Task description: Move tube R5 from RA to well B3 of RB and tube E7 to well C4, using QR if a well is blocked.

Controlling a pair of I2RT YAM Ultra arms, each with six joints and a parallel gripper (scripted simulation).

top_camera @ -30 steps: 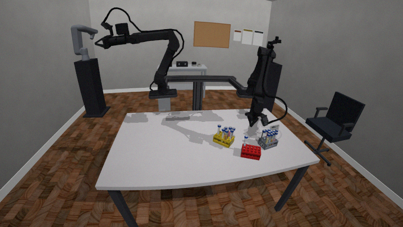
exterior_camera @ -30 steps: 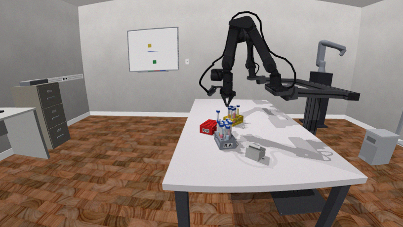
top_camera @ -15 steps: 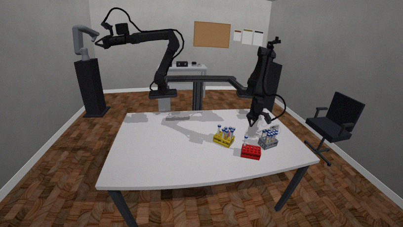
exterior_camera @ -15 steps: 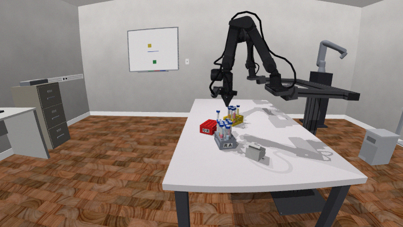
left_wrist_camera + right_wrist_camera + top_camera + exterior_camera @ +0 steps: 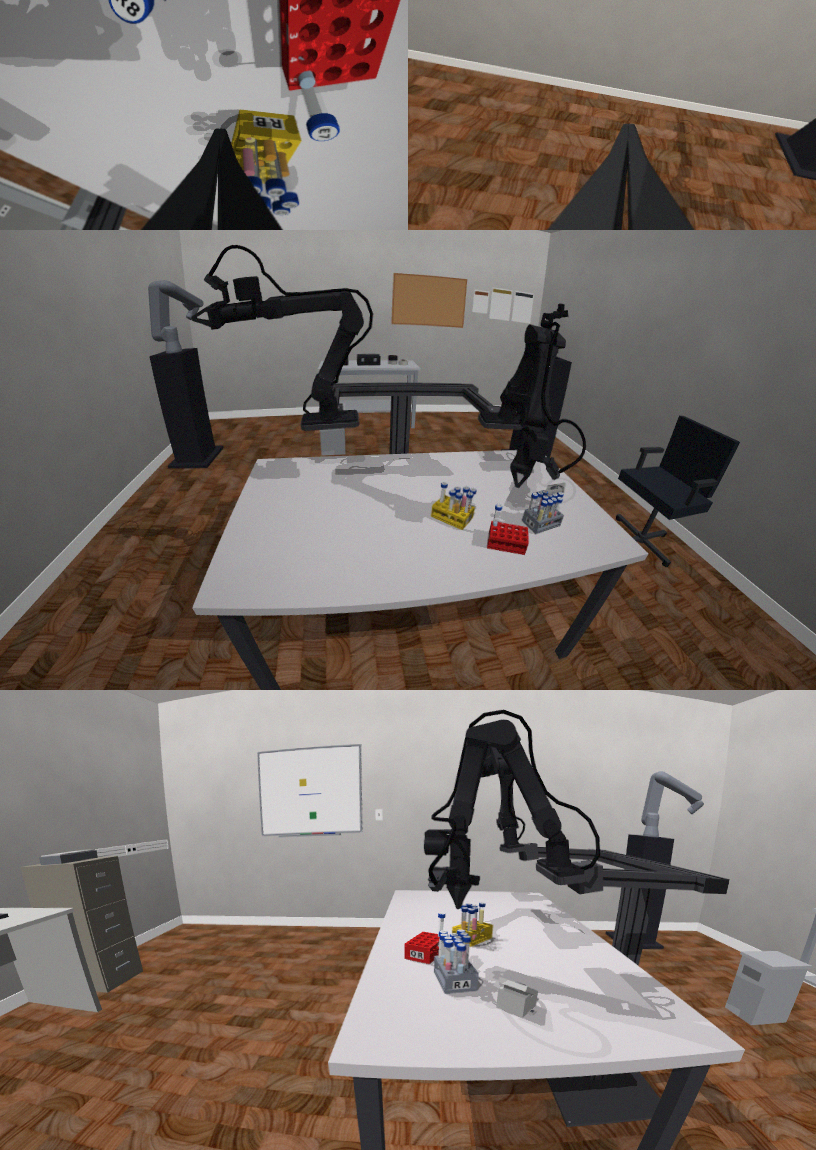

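Right now the grey button box is 260 mm to the left of my left hand, 140 mm behind it and 120 mm below it. The rest, counted from my left hand: red rack QR (140 mm below, 90 mm ahead, 40 mm to the right); then grey rack RA (140 mm to the left, 140 mm below, 10 mm ahead); then yellow rack RB (190 mm to the right, 140 mm below, 70 mm behind).
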